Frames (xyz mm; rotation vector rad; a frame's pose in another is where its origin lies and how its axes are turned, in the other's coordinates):
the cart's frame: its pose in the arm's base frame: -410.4 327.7 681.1 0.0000 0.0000 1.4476
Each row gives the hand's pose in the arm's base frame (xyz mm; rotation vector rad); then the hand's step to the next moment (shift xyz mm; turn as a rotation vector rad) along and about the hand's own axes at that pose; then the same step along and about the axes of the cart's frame.
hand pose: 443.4 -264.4 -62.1 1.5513 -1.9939 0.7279
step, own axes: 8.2 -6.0 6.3 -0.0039 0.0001 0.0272
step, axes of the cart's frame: -10.8 -5.0 1.6 -0.0158 -0.0009 -0.0225
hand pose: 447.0 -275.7 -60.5 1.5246 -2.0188 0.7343
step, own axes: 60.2 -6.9 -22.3 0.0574 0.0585 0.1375
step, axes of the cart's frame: -28.8 3.1 57.7 -0.1294 0.0649 -0.0684
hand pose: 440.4 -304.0 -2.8 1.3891 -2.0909 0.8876
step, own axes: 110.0 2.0 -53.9 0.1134 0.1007 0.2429
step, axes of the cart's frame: -32.9 37.4 111.9 -0.2369 0.1157 -0.1119
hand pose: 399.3 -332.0 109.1 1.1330 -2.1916 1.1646
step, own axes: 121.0 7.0 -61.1 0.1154 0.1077 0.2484
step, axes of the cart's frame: -13.5 76.5 111.3 -0.2409 0.1220 -0.1171
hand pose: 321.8 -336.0 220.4 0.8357 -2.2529 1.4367
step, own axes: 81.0 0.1 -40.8 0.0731 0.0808 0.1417
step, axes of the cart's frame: 5.1 64.6 63.5 -0.1357 0.0879 -0.0763
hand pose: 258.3 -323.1 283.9 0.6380 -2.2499 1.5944
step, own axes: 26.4 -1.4 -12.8 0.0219 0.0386 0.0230
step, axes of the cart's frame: 4.3 22.5 18.4 -0.0194 0.0366 -0.0280
